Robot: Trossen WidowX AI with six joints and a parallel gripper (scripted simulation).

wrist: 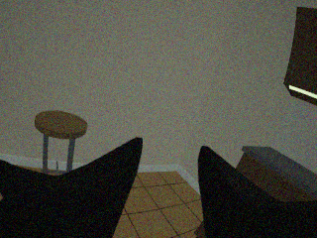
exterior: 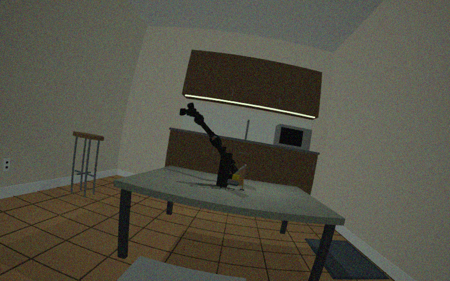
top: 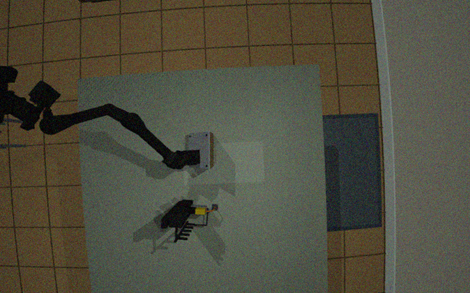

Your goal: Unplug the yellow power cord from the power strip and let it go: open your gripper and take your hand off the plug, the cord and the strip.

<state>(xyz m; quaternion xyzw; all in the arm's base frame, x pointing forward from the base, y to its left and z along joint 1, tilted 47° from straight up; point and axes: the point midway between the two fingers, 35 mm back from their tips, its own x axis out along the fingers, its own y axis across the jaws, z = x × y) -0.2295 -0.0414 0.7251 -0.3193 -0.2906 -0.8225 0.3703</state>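
The yellow plug lies 53 cm ahead of my gripper tip, 57 cm to the left of it and 46 cm below it.
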